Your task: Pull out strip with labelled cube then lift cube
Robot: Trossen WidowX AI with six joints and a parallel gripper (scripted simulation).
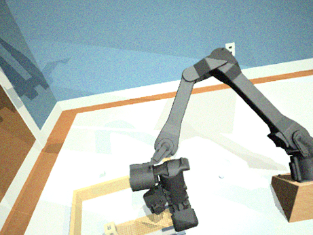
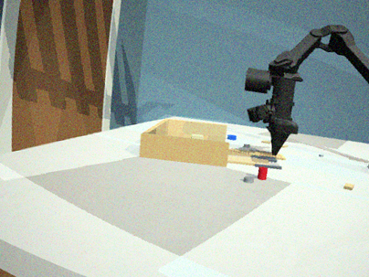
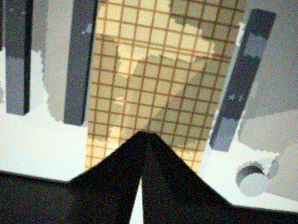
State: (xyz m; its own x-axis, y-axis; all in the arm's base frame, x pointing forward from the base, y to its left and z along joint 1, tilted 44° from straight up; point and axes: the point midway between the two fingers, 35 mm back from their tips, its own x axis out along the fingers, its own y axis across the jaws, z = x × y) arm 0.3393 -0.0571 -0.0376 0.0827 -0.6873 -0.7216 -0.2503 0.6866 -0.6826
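Now: the gridded strip 9 cm ahead of my gripper tip and 2 cm to the left of it. Also, from my gripper tip: red cylinder: 24 cm to the left, 1 cm above; tan chip: 22 cm to the right, 4 cm ahead; labelled cube: 20 cm ahead, 5 cm to the left, 2 cm above.
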